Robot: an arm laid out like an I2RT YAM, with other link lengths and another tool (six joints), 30 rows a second.
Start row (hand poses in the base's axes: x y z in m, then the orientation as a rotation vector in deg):
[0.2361 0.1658 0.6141 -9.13 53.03 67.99]
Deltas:
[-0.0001 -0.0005 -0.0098 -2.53 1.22 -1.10]
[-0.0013 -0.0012 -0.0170 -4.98 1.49 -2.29]
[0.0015 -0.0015 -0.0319 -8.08 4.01 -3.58]
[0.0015 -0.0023 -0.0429 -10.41 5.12 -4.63]
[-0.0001 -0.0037 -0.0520 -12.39 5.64 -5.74]
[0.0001 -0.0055 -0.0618 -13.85 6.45 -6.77]
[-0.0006 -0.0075 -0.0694 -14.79 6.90 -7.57]
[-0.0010 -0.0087 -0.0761 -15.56 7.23 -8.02]
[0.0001 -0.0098 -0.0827 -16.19 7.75 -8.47]
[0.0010 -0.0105 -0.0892 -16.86 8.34 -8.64]
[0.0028 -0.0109 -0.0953 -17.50 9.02 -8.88]
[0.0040 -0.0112 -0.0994 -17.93 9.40 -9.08]
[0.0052 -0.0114 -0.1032 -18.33 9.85 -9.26]
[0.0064 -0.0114 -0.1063 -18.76 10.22 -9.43]
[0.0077 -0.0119 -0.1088 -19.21 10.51 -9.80]
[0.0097 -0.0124 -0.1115 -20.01 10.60 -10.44]
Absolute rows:
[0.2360 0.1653 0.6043 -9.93 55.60 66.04]
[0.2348 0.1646 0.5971 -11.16 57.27 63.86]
[0.2376 0.1643 0.5822 -11.56 61.25 61.60]
[0.2376 0.1635 0.5712 -12.27 63.53 59.66]
[0.2360 0.1621 0.5621 -13.01 65.07 57.74]
[0.2362 0.1603 0.5523 -13.20 66.55 56.17]
[0.2355 0.1583 0.5447 -13.30 67.43 55.01]
[0.2351 0.1571 0.5380 -13.50 68.12 54.25]
[0.2362 0.1560 0.5314 -13.48 68.90 53.58]
[0.2371 0.1553 0.5249 -13.59 69.78 53.15]
[0.2389 0.1549 0.5188 -13.58 70.71 52.68]
[0.2401 0.1546 0.5147 -13.61 71.27 52.32]
[0.2413 0.1544 0.5109 -13.58 71.87 52.00]
[0.2425 0.1544 0.5078 -13.62 72.42 51.66]
[0.2438 0.1539 0.5053 -13.63 72.89 51.11]
[0.2458 0.1534 0.5026 -13.90 73.36 50.11]

